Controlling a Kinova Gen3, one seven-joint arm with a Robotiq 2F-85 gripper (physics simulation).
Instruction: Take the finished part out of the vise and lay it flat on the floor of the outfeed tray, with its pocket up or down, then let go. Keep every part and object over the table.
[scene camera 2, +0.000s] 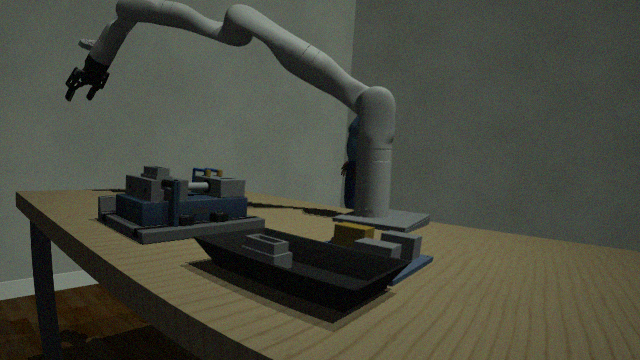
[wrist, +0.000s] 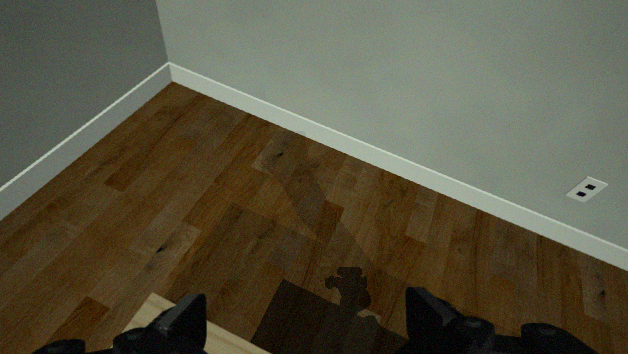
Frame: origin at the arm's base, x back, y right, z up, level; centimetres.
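Seen in the pictures: gripper, fingertip midpoint: (scene camera 2: 78, 99) (wrist: 306, 313); arm's base at its link origin: (scene camera 2: 371, 214).
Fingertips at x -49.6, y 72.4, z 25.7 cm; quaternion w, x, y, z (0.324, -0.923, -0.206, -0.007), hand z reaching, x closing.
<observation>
Pixels of each thing's middle, then the offset from my fingertips to it. "pt": a spot on its surface instead.
- vise at the middle of its body: (scene camera 2: 182, 200) dx +4.1, dy -52.0, dz -22.5 cm
- small grey stepped part at the middle of its body: (scene camera 2: 156, 176) dx -2.8, dy -52.1, dz -17.7 cm
- grey part at the middle of its body: (scene camera 2: 265, 251) dx -4.7, dy -80.7, dz -24.5 cm
- yellow block at the middle of its body: (scene camera 2: 353, 235) dx +16.6, dy -83.1, dz -24.9 cm
- blue plate at the middle of its body: (scene camera 2: 361, 258) dx +11.4, dy -87.2, dz -27.1 cm
- yellow object at a spot on its surface: (scene camera 2: 207, 172) pt dx +11.4, dy -51.2, dz -17.0 cm
The vise (scene camera 2: 182, 207) stands on a grey base at the table's left. A small grey stepped part (scene camera 2: 156, 173) shows above its left jaw block; its lower portion is hidden, and its pocket cannot be made out. The black outfeed tray (scene camera 2: 305, 286) stands nearer the camera. Another grey part (scene camera 2: 267, 248) with a rectangular pocket facing up is inside the tray's left end; its underside is hidden by the near wall. My gripper (scene camera 2: 80, 97) (wrist: 306, 313) is open and empty, high above and left of the vise, tilted. Vise and tray do not show in the wrist view.
A yellow block (scene camera 2: 354, 234) and two grey blocks (scene camera 2: 377, 248) (scene camera 2: 406, 244) stand on a blue plate (scene camera 2: 414, 269) behind the tray, near the arm's base. A blue and yellow object (scene camera 2: 207, 172) shows behind the vise. The wooden table's edge (wrist: 227, 340) crosses the bottom of the wrist view, with room floor beyond.
</observation>
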